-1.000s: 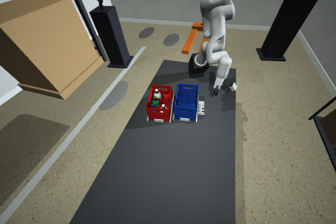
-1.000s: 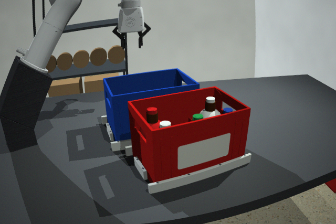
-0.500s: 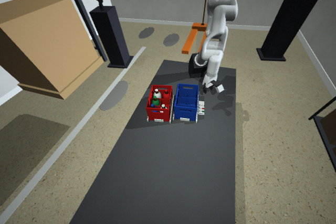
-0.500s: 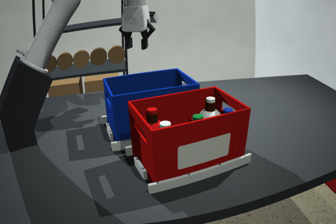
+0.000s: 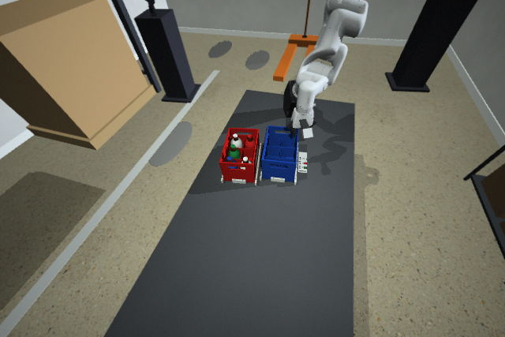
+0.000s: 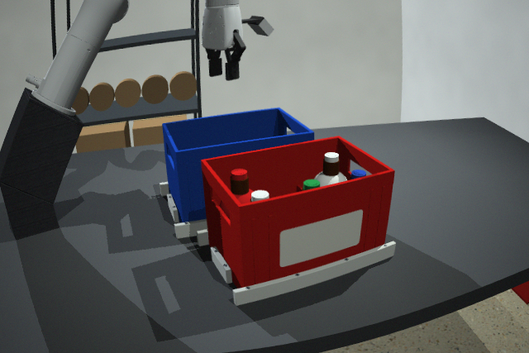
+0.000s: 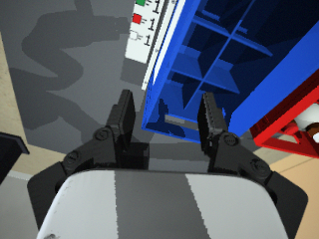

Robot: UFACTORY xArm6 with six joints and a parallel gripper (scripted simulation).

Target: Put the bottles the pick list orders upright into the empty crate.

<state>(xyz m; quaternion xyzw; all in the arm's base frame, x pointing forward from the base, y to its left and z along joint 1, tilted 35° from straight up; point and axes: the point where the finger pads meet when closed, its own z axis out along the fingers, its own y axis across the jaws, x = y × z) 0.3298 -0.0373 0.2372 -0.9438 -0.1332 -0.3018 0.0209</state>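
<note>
Now: hand 370 mm to the left of the green-capped bottle, 190 mm above it and 40 mm short of it. From my hand the other things lie so: red-capped bottle (290 mm to the right, 190 mm below, 60 mm behind); then blue crate (190 mm below, 100 mm to the right, 10 mm behind); then pick list (270 mm below, 40 mm to the left, 30 mm behind).
</note>
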